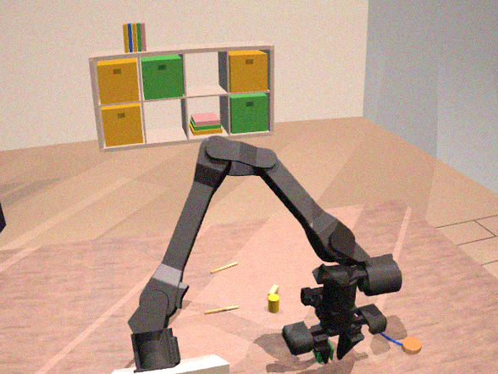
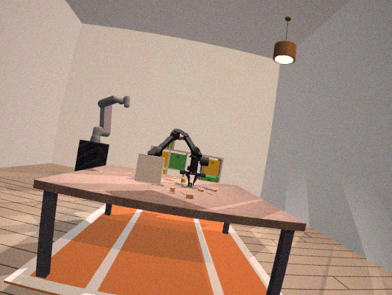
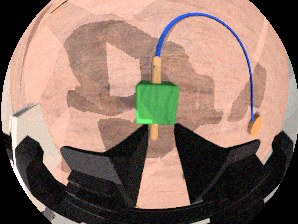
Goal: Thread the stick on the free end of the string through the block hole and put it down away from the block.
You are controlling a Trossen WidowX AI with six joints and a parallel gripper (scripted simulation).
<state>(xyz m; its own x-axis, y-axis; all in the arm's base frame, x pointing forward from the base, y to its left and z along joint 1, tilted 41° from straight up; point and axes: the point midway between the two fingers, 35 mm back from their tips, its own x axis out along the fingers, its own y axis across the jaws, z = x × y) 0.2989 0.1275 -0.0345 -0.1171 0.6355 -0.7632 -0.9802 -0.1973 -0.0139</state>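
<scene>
Now: the green block 10 mm behind my gripper tip and 30 mm to the left of it. From my gripper tip the other things lie so: round wooden button 180 mm ahead, 10 mm to the left, 10 mm below; then orange disc 80 mm ahead, 100 mm to the right, 10 mm below; then thin wooden stick 10 mm behind, 40 mm to the left.
</scene>
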